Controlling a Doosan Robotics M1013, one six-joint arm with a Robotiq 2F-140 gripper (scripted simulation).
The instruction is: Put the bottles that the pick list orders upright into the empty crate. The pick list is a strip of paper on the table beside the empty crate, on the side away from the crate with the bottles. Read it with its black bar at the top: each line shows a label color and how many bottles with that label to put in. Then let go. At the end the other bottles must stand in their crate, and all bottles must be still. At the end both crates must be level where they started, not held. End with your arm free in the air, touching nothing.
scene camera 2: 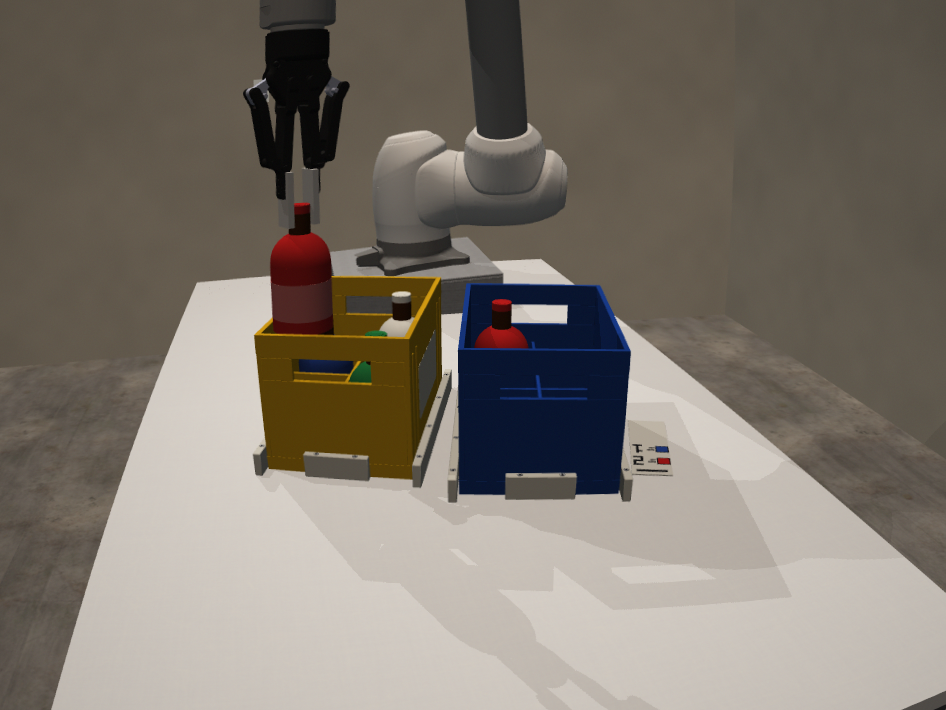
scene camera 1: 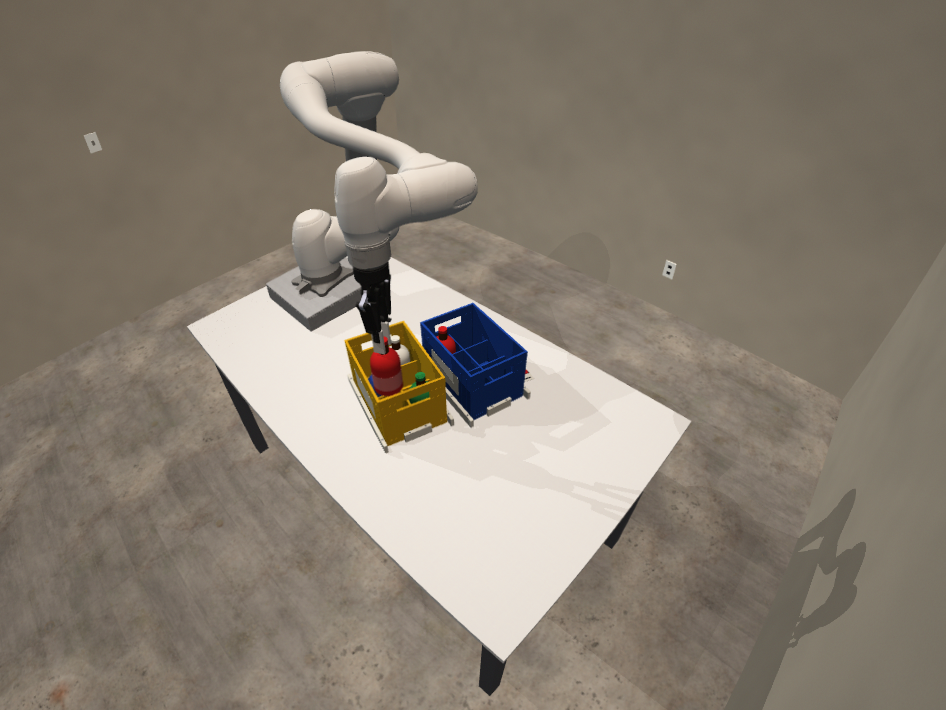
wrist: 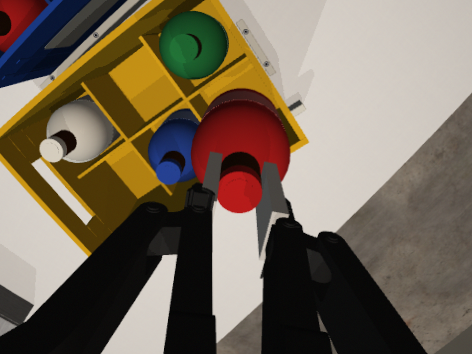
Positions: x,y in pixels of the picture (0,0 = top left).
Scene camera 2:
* my gripper: 299,224
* blue crate: 506,425
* red bottle: 501,334
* blue bottle: 311,366
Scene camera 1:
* my gripper: 382,347
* blue crate: 489,366
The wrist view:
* my gripper: 239,177
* green bottle: 199,44
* blue bottle: 170,145
